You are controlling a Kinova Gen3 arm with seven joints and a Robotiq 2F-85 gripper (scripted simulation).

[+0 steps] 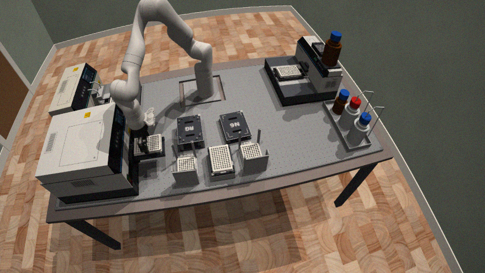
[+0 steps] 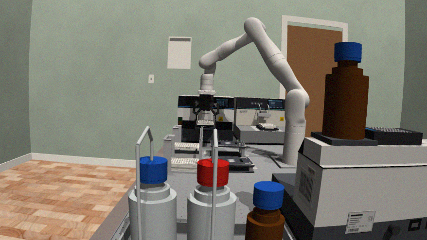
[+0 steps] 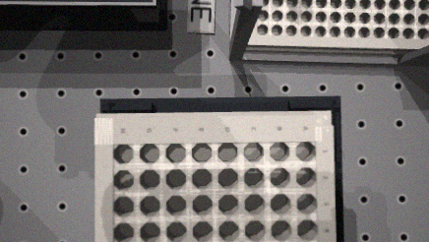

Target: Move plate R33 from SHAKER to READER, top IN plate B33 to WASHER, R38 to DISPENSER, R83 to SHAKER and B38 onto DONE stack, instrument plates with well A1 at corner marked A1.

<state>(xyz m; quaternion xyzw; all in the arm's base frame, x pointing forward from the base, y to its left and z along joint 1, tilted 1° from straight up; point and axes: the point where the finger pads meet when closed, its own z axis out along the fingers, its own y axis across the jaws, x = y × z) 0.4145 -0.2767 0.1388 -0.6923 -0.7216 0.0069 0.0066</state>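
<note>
Now: the dark reader tray 30 mm below my hand. From my hand the other things lie so: regrip nest RG: 180 mm to the left, 120 mm behind, 90 mm below; then reader housing: 290 mm to the right, 90 mm above, 10 mm ahead; then washer nest: 370 mm behind, 200 mm to the right, 50 mm below.
</note>
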